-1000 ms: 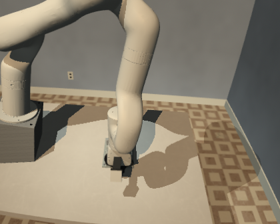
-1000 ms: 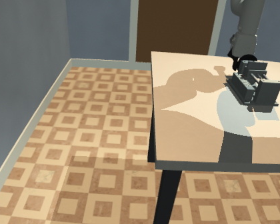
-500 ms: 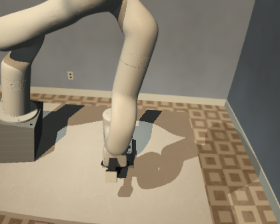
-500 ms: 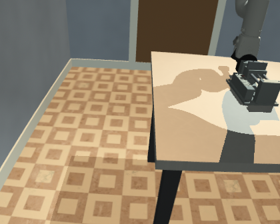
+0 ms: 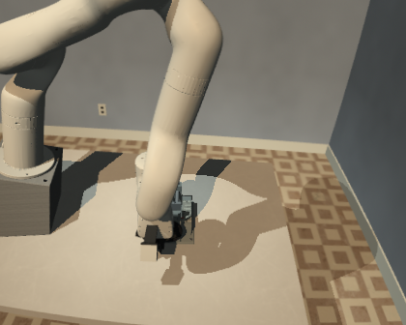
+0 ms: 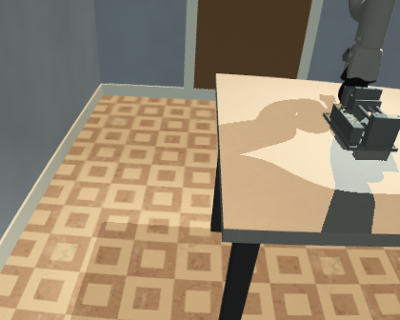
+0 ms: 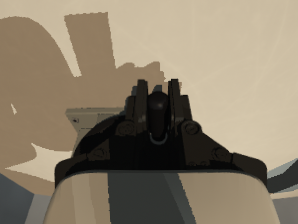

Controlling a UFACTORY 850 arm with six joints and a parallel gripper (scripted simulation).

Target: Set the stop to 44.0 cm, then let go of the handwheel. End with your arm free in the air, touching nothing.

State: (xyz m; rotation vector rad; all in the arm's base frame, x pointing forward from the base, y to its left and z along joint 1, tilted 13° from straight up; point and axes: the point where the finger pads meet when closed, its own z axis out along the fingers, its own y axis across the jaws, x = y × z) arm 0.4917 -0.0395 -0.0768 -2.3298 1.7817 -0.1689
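Right now the black handwheel is 30 mm to the left of my hand. The rest, counted from my hand: handwheel handle: 10 mm to the left.
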